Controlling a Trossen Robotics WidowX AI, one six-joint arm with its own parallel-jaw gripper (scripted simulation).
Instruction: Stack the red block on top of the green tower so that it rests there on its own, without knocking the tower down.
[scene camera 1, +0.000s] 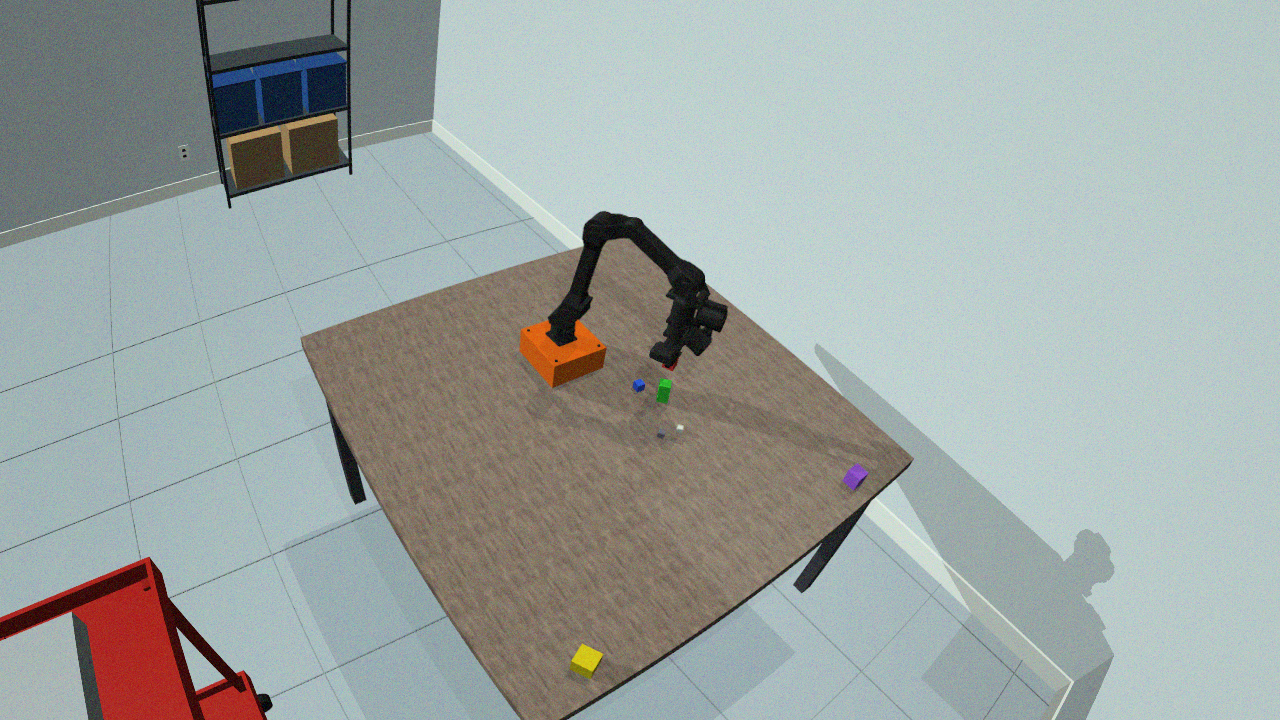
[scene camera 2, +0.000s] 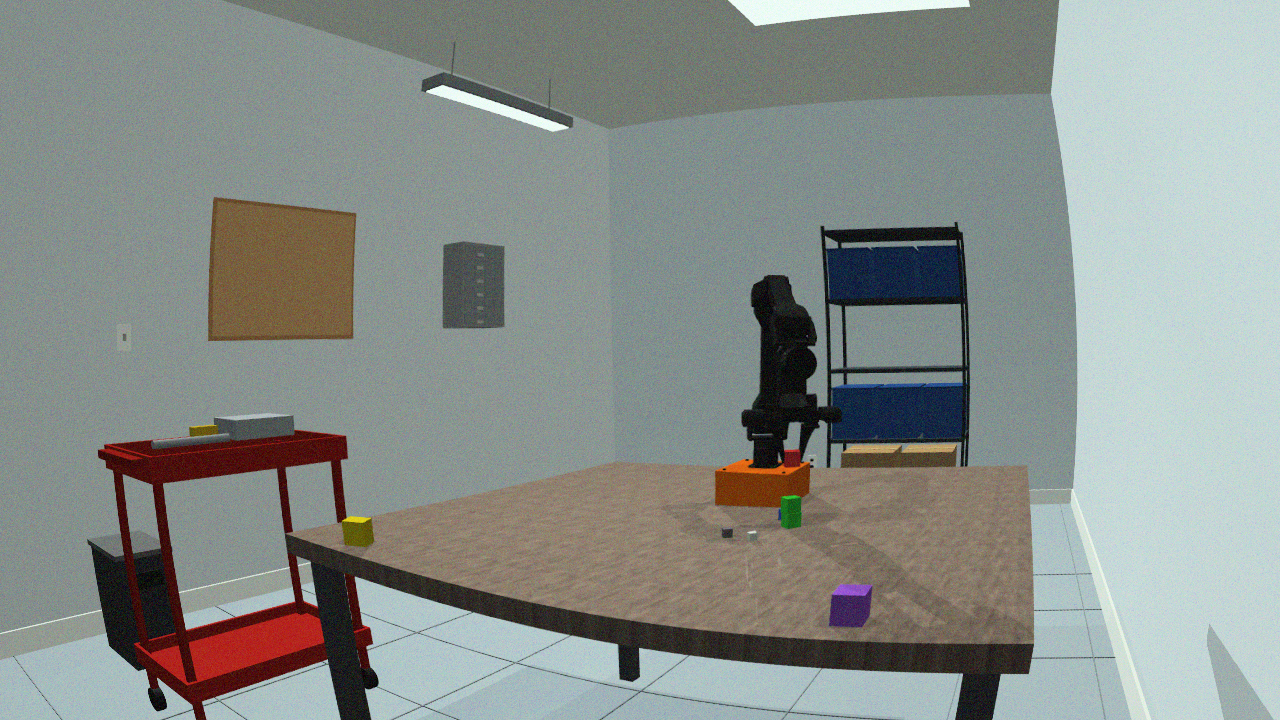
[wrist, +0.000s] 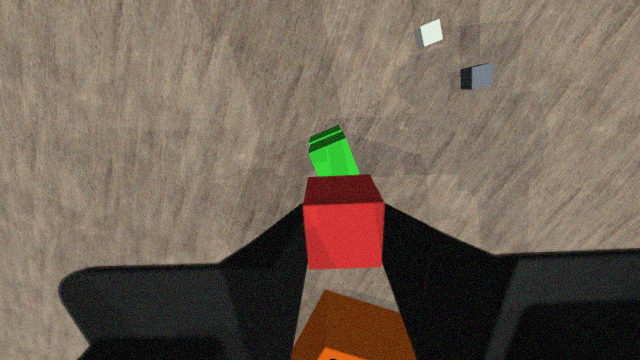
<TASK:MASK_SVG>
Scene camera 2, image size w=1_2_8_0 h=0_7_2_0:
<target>my gripper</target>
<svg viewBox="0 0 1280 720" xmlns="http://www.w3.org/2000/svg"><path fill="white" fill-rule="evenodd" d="M777 378L777 412L765 413L763 409L744 410L741 415L742 426L762 426L765 422L764 429L771 431L779 450L781 461L785 463L783 429L780 426L780 422L783 424L804 422L801 423L799 446L800 461L802 462L812 431L820 428L818 425L819 420L824 421L826 424L841 422L842 411L835 405L818 407L817 394L807 395L806 379Z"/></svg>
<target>yellow block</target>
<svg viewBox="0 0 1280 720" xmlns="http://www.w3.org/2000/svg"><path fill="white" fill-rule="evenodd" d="M342 520L345 545L367 547L374 542L371 518L350 516Z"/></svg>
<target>purple block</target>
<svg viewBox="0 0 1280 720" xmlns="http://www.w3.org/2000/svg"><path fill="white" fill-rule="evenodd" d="M840 584L832 594L829 626L859 628L864 626L870 616L872 585Z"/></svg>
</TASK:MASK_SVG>
